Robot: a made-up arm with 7 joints.
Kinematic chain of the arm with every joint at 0, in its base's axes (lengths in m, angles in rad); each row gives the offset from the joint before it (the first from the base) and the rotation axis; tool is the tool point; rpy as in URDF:
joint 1: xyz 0 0 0.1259 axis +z
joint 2: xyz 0 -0.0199 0.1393 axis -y
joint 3: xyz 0 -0.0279 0.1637 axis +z
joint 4: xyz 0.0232 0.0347 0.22 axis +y
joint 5: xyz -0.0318 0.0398 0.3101 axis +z
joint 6: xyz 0 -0.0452 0.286 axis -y
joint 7: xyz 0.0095 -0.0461 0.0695 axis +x
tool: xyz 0 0 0 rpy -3.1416 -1.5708 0
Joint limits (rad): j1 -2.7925..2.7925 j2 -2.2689..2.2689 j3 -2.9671..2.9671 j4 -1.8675..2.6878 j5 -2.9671..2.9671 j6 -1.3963..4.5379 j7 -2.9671..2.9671
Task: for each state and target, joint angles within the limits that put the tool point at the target. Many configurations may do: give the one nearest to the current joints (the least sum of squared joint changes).
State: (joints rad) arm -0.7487 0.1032 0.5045 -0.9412 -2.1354 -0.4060 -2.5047
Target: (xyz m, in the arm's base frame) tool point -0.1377 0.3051 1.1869
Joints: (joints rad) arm -1.0789 -0.1169 0.0846 -0.5621 -2.2404 -0.3108 -2.5047
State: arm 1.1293 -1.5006 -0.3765 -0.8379 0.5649 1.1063 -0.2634
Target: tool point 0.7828 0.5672 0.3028
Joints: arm 0.6337 -1.8879 -0.2217 -0.5616 0.6114 1.1177 -0.2634
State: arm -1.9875 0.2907 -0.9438 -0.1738 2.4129 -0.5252 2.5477
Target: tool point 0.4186 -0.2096 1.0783
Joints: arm -2.4222 0.1604 -1.1103 -0.7922 2.5323 -0.5214 2.5477
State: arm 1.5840 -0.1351 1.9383 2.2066 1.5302 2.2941 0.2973
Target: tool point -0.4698 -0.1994 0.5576
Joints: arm 1.5912 -0.1644 1.9834 1.7013 1.4826 2.2368 0.2973
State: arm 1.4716 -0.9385 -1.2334 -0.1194 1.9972 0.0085 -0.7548
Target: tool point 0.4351 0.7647 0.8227
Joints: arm 0.9238 -0.9306 -1.2592 -0.3056 1.9664 -0.0247 -0.7548
